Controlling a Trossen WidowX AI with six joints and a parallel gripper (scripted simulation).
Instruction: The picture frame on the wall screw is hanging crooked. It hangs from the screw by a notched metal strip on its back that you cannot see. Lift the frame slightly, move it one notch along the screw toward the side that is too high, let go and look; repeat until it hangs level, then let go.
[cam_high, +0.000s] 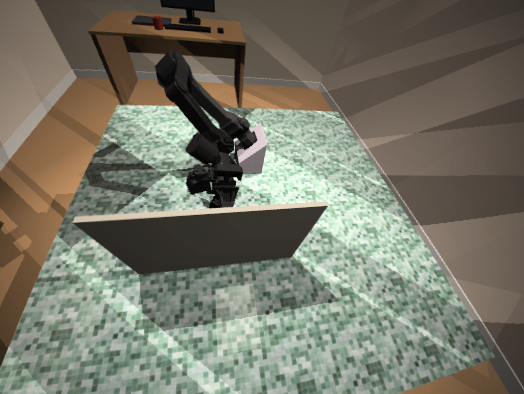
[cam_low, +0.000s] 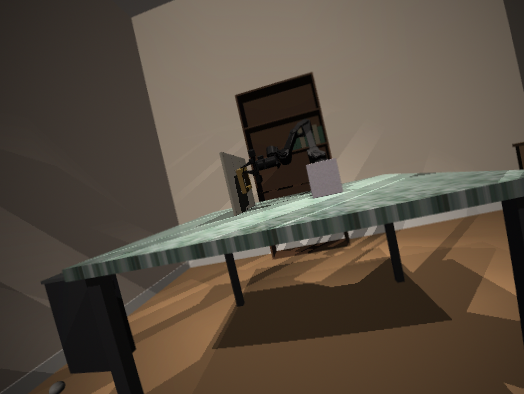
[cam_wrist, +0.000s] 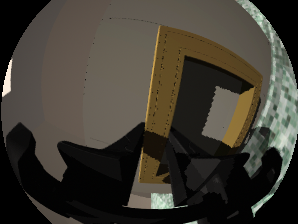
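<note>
Right now my gripper tip is 50 mm above the gold picture frame and 10 mm to the left of it. Also, from my gripper tip: grey wall panel (70 mm below, 20 mm to the right, 20 mm ahead).
</note>
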